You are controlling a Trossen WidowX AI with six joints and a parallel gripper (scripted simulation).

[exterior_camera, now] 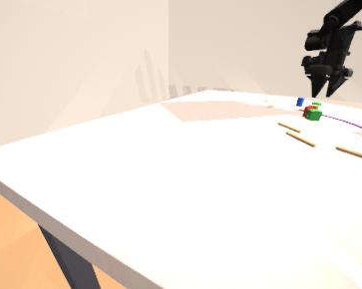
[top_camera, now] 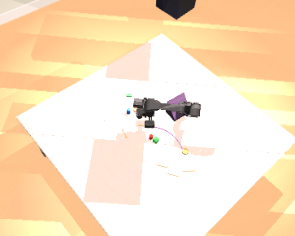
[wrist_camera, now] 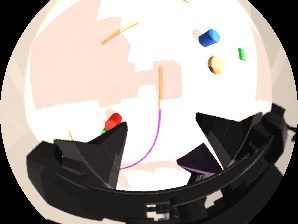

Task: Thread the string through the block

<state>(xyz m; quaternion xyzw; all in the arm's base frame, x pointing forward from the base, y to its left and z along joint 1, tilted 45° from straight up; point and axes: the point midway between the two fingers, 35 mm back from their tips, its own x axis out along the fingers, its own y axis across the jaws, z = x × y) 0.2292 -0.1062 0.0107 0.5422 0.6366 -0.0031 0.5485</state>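
Now: gripper tip 10 mm short of the thin wooden stick, 20 mm to the left of it and 60 mm above it. From my gripper tip the other things lie so: red piece 50 mm ahead, 70 mm to the left, 40 mm below; then blue cylinder 10 mm ahead, 170 mm to the right, 40 mm below; then green cube 40 mm ahead, 110 mm to the left, 50 mm below.
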